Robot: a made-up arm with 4 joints. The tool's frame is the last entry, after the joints.
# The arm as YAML. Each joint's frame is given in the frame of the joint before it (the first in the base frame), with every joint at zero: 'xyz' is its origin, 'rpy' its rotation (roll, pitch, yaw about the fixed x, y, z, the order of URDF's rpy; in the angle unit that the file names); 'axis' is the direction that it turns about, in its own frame. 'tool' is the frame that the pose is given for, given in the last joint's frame.
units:
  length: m
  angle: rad
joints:
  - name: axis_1
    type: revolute
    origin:
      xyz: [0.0, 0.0, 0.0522]
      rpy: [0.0, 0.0, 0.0]
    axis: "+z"
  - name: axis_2
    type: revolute
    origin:
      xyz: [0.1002, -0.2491, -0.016]
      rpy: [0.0, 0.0, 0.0]
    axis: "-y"
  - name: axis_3
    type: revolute
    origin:
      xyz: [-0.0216, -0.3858, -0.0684]
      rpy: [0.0, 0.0, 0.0]
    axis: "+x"
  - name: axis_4
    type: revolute
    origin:
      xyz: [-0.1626, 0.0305, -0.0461]
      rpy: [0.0, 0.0, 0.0]
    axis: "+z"
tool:
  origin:
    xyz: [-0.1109, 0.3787, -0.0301]
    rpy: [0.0, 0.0, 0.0]
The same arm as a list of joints. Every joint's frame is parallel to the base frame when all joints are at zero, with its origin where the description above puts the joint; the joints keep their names.
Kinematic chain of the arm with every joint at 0, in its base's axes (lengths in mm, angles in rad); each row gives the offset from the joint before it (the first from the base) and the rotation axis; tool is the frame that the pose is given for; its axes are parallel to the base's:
axis_1: xyz 0 0 52.2 axis +z
axis_2: xyz 100.2 -249.1 -16 axis -y
axis_3: xyz -21.6 -385.8 -68.4 axis +x
axis_4: xyz -162.6 30.5 -46.1 axis +z
tool: xyz -110.9 378.7 -30.1

